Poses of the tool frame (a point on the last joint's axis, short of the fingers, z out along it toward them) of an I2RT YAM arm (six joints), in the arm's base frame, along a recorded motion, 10 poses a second.
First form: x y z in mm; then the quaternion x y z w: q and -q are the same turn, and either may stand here.
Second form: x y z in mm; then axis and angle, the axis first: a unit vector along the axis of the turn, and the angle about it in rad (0 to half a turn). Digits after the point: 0 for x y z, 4 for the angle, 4 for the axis.
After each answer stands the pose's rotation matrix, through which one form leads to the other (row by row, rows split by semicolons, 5 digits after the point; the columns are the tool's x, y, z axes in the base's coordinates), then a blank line. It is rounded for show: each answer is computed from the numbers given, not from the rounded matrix.
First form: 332, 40, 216, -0.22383, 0.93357, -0.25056, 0.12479
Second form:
332, 40, 216, -0.2256, 0.9409, -0.2525, 2.8914
-0.86866 -0.35539 0.34516; -0.48045 0.77424 -0.41196; -0.12083 -0.52369 -0.84330

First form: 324, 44, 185, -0.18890, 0.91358, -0.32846, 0.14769
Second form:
324, 44, 185, -0.1910, 0.9237, -0.3321, 2.8451
-0.88501 -0.24813 0.39394; -0.44217 0.71286 -0.54435; -0.14576 -0.65594 -0.74061

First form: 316, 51, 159, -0.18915, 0.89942, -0.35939, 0.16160
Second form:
316, 51, 159, -0.1917, 0.9114, -0.3642, 2.8170
-0.87622 -0.22409 0.42665; -0.45640 0.67013 -0.58535; -0.15473 -0.70761 -0.68945

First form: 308, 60, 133, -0.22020, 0.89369, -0.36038, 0.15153
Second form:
308, 60, 133, -0.2228, 0.9041, -0.3646, 2.8374
-0.85710 -0.28436 0.42955; -0.50280 0.64328 -0.57740; -0.11213 -0.71087 -0.69433

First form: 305, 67, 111, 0.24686, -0.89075, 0.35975, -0.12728
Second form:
305, 67, 111, -0.2489, 0.8981, -0.3627, 2.8863
-0.84572 -0.34820 0.40437; -0.53136 0.61928 -0.57806; -0.04913 -0.70374 -0.70876

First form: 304, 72, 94, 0.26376, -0.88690, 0.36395, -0.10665
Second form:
304, 72, 94, -0.2653, 0.8920, -0.3660, 2.9279
-0.83811 -0.39023 0.38117; -0.54549 0.59594 -0.58932; 0.00282 -0.70184 -0.71233

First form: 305, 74, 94, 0.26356, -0.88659, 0.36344, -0.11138
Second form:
305, 74, 94, -0.2652, 0.8921, -0.3657, 2.9184
-0.83626 -0.38638 0.38907; -0.54830 0.59689 -0.58573; -0.00592 -0.70316 -0.71101

